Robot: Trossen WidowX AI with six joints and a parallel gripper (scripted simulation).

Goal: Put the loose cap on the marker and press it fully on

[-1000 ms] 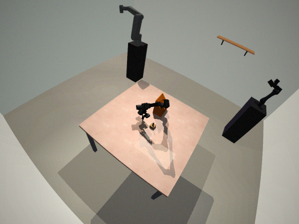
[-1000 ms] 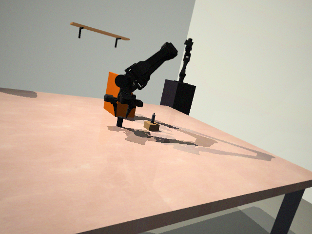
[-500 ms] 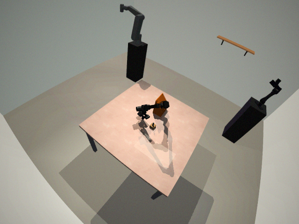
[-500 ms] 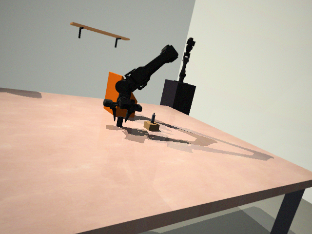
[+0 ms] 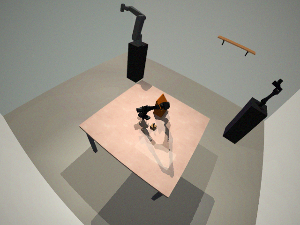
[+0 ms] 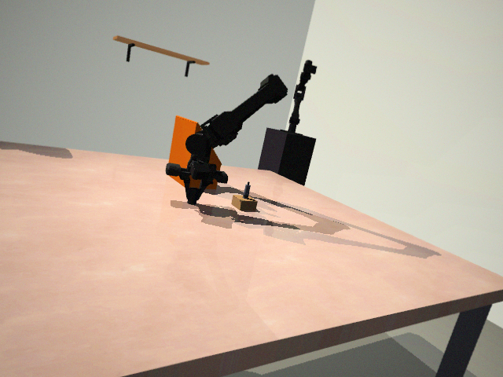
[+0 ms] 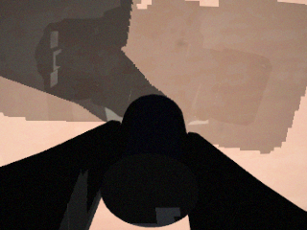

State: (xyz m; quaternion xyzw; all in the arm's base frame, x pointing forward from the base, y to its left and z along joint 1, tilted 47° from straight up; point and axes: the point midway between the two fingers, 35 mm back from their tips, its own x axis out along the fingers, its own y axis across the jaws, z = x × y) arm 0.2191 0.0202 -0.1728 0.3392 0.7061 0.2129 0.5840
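Now: the tan holder block 2 cm ahead of my gripper tip and 18 cm to the left of it. From my gripper tip the other things lie so: dark cap (1 cm above).
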